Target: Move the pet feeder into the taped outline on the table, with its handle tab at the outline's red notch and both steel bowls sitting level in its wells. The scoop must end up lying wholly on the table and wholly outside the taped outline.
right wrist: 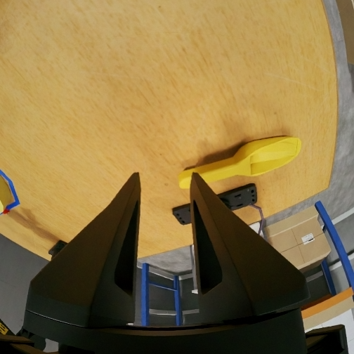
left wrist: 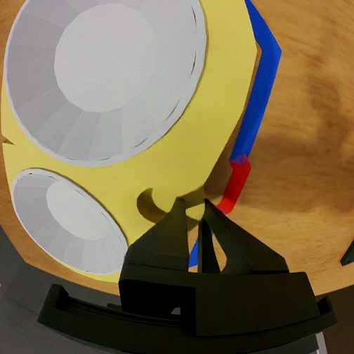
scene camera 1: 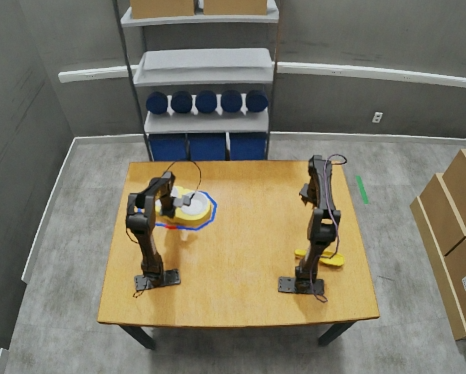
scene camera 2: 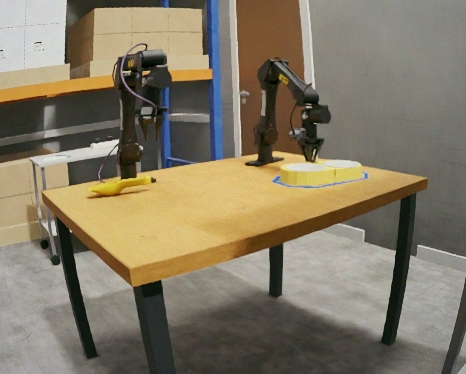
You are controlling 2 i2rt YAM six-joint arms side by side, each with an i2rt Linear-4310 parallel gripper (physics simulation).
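Seen in the pictures: left gripper, fingertip midpoint: (scene camera 1: pixel 172 216); right gripper, fingertip midpoint: (scene camera 1: pixel 309 207) (scene camera 2: pixel 151 141); left arm's base at its link origin: (scene camera 1: pixel 157 280) (scene camera 2: pixel 265 162); right arm's base at its link origin: (scene camera 1: pixel 301 286).
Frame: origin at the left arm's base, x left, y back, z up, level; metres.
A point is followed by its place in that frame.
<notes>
The yellow pet feeder (scene camera 1: pixel 192 219) {x -0.200, y -0.253, z 0.043 m} (scene camera 2: pixel 307 177) {x -0.279, y -0.385, z 0.027 m} (left wrist: pixel 225 100) lies at the blue taped outline (scene camera 1: pixel 215 206) {x -0.322, y -0.333, z 0.001 m} (left wrist: pixel 262 92). Both steel bowls sit in its wells, the larger-looking bowl (left wrist: pixel 105 57) and the other bowl (left wrist: pixel 77 215) in the left wrist view. Its handle tab faces the red notch (scene camera 1: pixel 171 227) {x -0.095, y -0.257, z 0.001 m} (left wrist: pixel 237 186), with a strip of table between. My left gripper (scene camera 2: pixel 313 159) {x -0.107, y -0.294, z 0.035 m} (left wrist: pixel 190 203) is shut on the tab's rim, beside its finger hole. The yellow scoop (scene camera 1: pixel 332 258) {x -0.776, y 0.077, z 0.014 m} (scene camera 2: pixel 117 187) {x -0.733, y 0.039, z 0.029 m} (right wrist: pixel 267 156) lies outside the outline. My right gripper (scene camera 2: pixel 151 138) {x -0.696, y -0.115, z 0.179 m} (right wrist: pixel 165 179) is open and empty, above the table.
The scoop lies close to the right arm's base plate (scene camera 1: pixel 286 285) {x -0.534, y 0.145, z 0.010 m} (right wrist: pixel 240 196). The left arm's base plate (scene camera 1: pixel 171 276) {x -0.064, y -0.002, z 0.010 m} stands at the near left of the table (scene camera 1: pixel 240 305) {x -0.325, y 0.182, z 0.000 m} in scene camera 1. A shelf unit (scene camera 1: pixel 207 122) stands behind the table.
</notes>
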